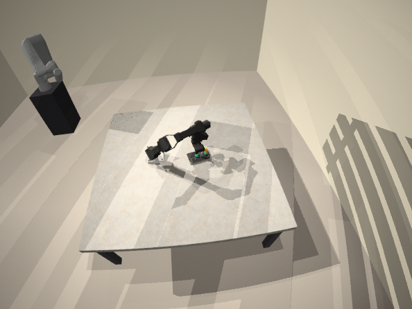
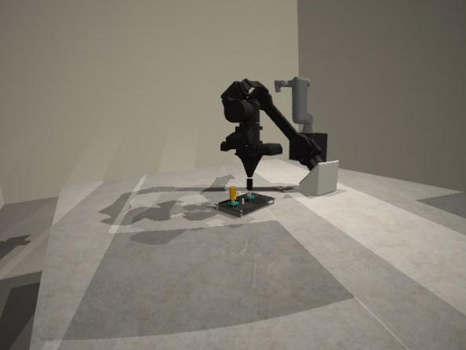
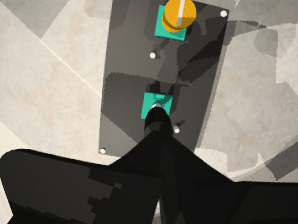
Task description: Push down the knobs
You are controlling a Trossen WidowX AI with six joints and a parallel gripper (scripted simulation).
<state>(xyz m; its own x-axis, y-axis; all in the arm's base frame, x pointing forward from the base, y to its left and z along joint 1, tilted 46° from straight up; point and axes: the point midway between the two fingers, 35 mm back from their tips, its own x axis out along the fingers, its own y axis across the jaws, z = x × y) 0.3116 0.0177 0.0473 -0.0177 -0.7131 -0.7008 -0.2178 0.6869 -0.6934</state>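
Now: gripper tip 20 mm above the black knob. Also, from my gripper tip: green potentiometer (40 mm below); then orange knob (70 mm ahead, 20 mm to the left, 30 mm below).
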